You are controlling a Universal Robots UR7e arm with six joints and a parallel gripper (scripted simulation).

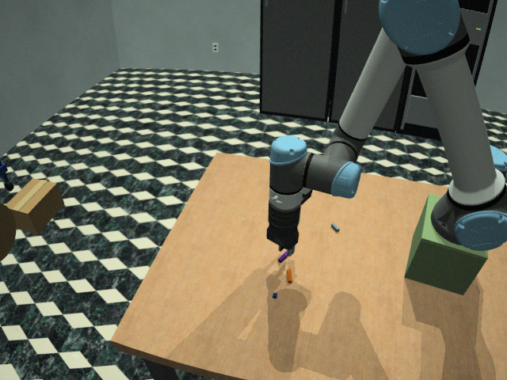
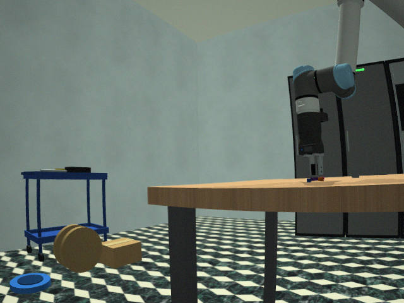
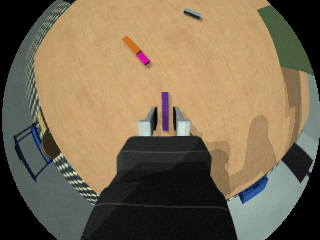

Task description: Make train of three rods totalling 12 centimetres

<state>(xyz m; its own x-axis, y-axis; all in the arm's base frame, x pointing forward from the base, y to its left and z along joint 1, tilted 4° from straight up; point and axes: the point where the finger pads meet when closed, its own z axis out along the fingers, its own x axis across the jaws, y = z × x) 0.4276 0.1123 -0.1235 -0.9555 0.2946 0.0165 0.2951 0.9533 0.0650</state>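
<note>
Now: the purple rod 30 mm below my hand. Also, from my hand: magenta rod: 90 mm to the right, 30 mm below; small blue rod: 140 mm to the left, 30 mm below, 20 mm behind; grey rod: 150 mm to the right, 100 mm behind, 30 mm below.
</note>
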